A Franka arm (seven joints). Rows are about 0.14 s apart.
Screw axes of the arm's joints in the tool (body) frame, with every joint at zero. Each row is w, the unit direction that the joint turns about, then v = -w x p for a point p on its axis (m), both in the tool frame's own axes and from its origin. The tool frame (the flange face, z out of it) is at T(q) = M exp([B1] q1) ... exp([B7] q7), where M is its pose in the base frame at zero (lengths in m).
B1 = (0, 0, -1, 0.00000, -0.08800, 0.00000)
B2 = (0, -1, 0, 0.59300, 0.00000, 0.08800)
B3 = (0, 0, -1, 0.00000, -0.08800, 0.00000)
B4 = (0, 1, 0, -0.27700, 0.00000, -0.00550)
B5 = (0, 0, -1, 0.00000, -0.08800, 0.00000)
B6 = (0, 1, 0, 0.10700, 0.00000, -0.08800)
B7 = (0, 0, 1, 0.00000, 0.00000, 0.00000)
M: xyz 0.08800 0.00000 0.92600 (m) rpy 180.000 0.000 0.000 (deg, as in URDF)
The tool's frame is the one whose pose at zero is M.
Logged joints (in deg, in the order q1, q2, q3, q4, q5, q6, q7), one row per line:
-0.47, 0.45, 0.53, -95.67, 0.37, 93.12, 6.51
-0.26, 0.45, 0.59, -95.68, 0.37, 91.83, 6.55
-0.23, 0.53, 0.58, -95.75, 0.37, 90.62, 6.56
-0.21, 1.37, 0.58, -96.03, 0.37, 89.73, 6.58
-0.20, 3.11, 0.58, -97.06, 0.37, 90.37, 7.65
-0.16, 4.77, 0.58, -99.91, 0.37, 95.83, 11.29
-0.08, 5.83, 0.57, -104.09, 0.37, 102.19, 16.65
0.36, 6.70, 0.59, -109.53, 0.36, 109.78, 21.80
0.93, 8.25, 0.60, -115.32, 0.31, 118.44, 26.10
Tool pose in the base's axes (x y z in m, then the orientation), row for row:
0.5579, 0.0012, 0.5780, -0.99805, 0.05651, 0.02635, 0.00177
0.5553, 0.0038, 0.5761, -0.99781, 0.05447, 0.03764, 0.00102
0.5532, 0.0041, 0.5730, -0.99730, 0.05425, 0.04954, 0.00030
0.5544, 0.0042, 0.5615, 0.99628, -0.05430, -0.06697, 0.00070
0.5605, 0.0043, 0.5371, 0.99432, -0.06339, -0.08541, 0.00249
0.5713, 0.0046, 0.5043, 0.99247, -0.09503, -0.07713, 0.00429
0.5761, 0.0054, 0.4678, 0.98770, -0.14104, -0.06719, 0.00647
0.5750, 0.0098, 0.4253, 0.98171, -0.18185, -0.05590, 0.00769
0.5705, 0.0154, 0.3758, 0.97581, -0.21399, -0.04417, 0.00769
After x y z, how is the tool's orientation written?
As a quaternion, x y z w.
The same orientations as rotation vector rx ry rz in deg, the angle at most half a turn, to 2 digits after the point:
-179.45, 10.16, 4.74
-179.49, 9.80, 6.77
-179.48, 9.76, 8.92
179.25, -9.77, -12.05
178.70, -11.39, -15.35
178.16, -17.06, -13.85
177.06, -25.28, -12.04
175.85, -32.57, -10.01
174.79, -38.33, -7.91

